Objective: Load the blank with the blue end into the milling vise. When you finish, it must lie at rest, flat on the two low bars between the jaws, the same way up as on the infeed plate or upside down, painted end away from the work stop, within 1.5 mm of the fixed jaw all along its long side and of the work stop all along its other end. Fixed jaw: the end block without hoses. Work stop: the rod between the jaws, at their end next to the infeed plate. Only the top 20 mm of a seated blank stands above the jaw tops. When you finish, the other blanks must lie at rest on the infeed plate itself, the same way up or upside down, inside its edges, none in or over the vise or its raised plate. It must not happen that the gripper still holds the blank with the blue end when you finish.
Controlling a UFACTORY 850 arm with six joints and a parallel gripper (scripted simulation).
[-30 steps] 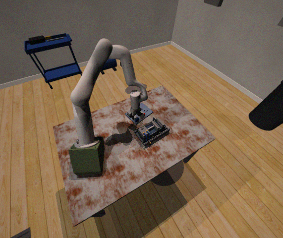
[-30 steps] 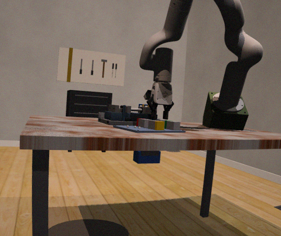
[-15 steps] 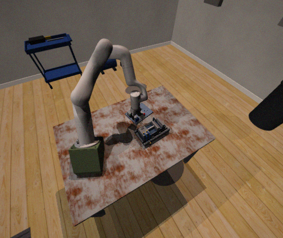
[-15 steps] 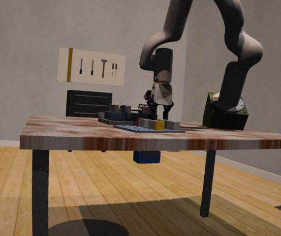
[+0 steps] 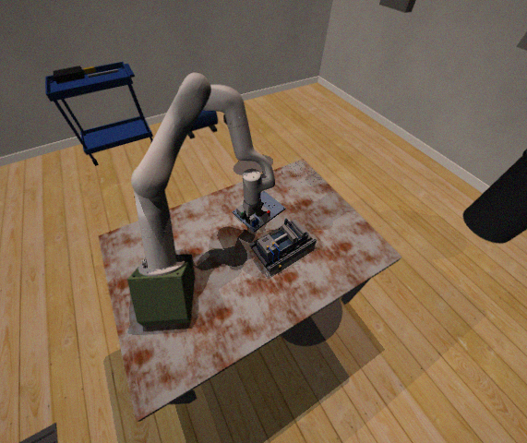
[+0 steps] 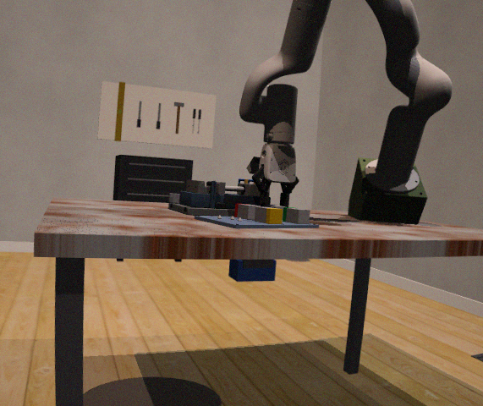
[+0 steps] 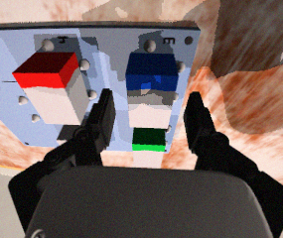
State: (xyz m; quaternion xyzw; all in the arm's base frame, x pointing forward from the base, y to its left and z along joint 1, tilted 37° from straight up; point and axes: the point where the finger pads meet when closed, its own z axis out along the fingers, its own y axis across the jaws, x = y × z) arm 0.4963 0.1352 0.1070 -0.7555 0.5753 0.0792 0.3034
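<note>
My hand is 3 cm above the blue-ended blank. Round my hand: green-ended blank (8 cm to the left, 3 cm below, 3 cm behind); then red-ended blank (8 cm ahead, 3 cm to the left, 3 cm below); then light blue infeed plate (7 cm to the left, 7 cm ahead, 5 cm below).
</note>
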